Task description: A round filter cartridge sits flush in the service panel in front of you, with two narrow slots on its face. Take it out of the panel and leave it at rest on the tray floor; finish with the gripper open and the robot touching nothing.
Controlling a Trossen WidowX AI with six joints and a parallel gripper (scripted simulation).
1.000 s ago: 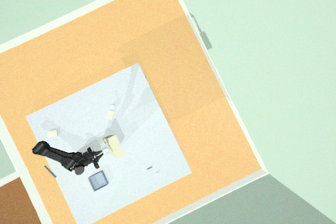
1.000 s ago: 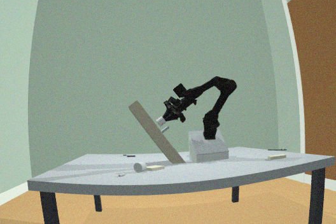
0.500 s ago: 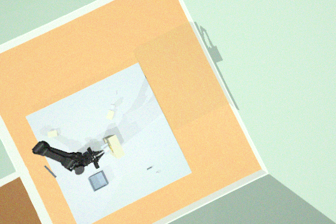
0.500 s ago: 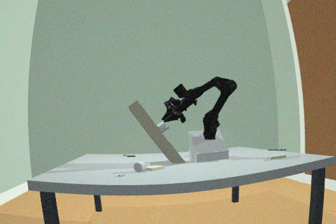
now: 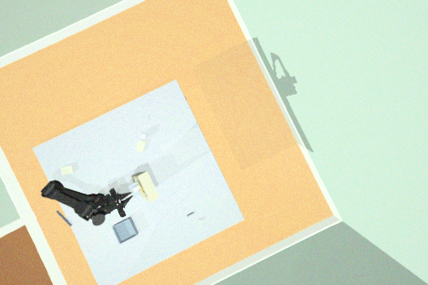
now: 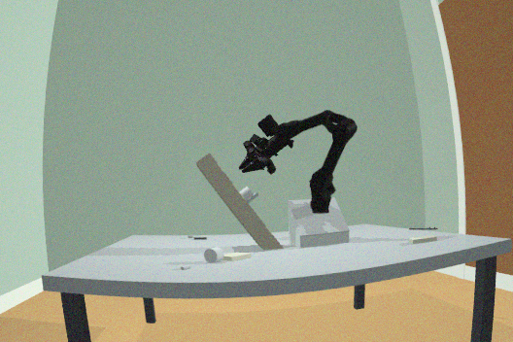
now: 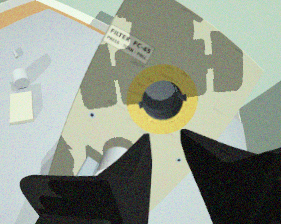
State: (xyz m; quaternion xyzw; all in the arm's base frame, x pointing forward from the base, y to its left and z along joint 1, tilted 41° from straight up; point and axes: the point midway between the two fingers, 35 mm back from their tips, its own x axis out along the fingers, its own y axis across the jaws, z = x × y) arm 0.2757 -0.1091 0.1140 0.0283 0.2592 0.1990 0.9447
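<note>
Right now the round white filter cartridge is 9 cm below my gripper tip, 2 cm behind it and 1 cm to the left of it. Round my gripper tip: grey square tray (36 cm behind, 28 cm to the right, 28 cm below); beige service panel (11 cm below, 2 cm ahead).
</note>
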